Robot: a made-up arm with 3 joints. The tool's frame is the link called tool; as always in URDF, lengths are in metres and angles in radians. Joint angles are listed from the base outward.
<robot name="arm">
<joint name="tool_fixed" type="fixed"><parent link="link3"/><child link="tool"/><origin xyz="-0.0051 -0.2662 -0.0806" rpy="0 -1.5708 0"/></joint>
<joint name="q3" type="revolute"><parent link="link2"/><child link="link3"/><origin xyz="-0.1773 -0.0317 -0.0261" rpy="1.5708 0 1.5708"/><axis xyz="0 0 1"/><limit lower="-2.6" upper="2.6"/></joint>
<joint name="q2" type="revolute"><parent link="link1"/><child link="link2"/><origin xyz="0.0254 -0.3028 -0.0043" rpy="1.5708 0 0"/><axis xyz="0 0 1"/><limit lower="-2.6" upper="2.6"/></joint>
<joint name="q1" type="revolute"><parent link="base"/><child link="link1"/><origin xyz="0 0 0.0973" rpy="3.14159 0 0"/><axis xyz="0 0 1"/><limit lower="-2.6" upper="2.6"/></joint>
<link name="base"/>
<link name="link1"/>
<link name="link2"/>
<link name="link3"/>
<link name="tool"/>
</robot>
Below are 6 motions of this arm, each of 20 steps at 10 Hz.
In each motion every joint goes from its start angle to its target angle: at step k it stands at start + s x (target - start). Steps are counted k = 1, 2, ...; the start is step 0. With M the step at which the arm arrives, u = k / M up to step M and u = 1 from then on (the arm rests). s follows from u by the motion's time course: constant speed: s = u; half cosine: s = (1 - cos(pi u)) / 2; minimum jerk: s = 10 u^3 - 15 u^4 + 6 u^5.
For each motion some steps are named. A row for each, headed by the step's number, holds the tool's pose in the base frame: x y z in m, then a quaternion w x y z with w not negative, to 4 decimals.
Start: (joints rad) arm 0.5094 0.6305 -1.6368
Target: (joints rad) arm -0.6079 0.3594 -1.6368
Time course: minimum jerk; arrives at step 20
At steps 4, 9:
4: 0.1162 0.2762 0.4930 0.6840 -0.6331 0.3551 0.0718
9: -0.0343 0.3017 0.4875 0.6653 -0.7004 0.1950 0.1696

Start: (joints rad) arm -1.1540 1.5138 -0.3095
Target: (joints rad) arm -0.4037 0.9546 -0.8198
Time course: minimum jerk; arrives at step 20
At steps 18, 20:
18: 0.0204 0.1157 0.4442 0.7601 -0.4307 0.3432 0.3450
20: 0.0199 0.1159 0.4449 0.7614 -0.4313 0.3418 0.3427

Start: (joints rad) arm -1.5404 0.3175 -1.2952
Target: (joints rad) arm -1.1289 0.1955 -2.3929
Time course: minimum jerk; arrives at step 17
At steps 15, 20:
15: -0.5068 0.0312 0.3601 0.2636 -0.7986 -0.4653 0.2762
20: -0.5095 0.0342 0.3569 0.2589 -0.8017 -0.4654 0.2714

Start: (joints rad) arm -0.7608 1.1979 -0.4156
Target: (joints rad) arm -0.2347 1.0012 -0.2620
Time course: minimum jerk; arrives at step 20
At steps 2, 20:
2: 0.0229 0.0698 0.3941 0.7088 -0.3614 0.4494 0.4062
20: -0.0290 0.0146 0.3757 0.8565 -0.1695 0.4592 0.1641

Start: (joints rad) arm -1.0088 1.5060 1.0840
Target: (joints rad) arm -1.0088 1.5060 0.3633
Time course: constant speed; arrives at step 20
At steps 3, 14, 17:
3: -0.1985 -0.0839 0.3469 0.7192 0.0075 0.6941 0.0308
14: -0.0971 -0.0581 0.3518 0.7066 -0.1342 0.6745 0.1669
17: -0.0719 -0.0443 0.3535 0.6983 -0.1722 0.6645 0.2031

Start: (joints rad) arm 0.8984 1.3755 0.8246
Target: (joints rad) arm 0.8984 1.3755 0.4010
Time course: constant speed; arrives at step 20
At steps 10, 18, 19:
10: -0.0432 0.1441 0.3318 0.5805 0.4728 0.4440 -0.4924
18: -0.0363 0.1003 0.3395 0.6184 0.4219 0.4841 -0.4530
19: -0.0349 0.0949 0.3405 0.6228 0.4154 0.4888 -0.4479

